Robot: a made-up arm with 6 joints.
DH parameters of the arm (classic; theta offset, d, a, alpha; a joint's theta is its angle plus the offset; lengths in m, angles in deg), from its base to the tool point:
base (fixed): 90 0 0.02 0
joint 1: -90 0.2 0.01 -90
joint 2: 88.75 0 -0.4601 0
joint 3: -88.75 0.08 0.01 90
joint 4: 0 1.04 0.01 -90
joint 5: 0 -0.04 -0.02 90
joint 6: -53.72 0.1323 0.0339 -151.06
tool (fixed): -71.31 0.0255 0 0
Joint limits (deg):
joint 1: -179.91..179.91
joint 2: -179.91..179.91
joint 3: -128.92..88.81
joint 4: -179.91..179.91
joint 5: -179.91..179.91
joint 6: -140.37..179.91
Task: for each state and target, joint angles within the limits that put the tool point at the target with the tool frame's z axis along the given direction. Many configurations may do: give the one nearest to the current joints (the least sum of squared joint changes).
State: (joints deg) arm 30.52 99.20 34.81 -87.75 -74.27 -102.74
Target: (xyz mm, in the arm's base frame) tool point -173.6 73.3 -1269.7 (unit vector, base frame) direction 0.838 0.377 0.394
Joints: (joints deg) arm 69.76 151.62 43.72 -96.67 -38.91 -100.82
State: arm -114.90 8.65 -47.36 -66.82 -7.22 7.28
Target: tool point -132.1 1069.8 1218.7 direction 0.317 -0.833 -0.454
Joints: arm -84.09 -10.82 -48.76 -55.74 37.05 -16.22
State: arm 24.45 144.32 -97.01 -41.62 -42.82 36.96
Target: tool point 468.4 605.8 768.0 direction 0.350 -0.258 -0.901
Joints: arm 44.45 160.14 -128.71 -79.83 -22.84 30.47
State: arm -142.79 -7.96 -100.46 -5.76 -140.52 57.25
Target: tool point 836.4 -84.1 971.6 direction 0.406 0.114 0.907
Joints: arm -179.43 8.25 -76.26 -52.81 -147.76 58.88
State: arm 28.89 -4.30 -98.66 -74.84 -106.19 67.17
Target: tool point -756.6 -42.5 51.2 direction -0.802 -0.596 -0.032
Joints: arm 15.11 -1.13 -126.63 -81.30 -147.03 49.24
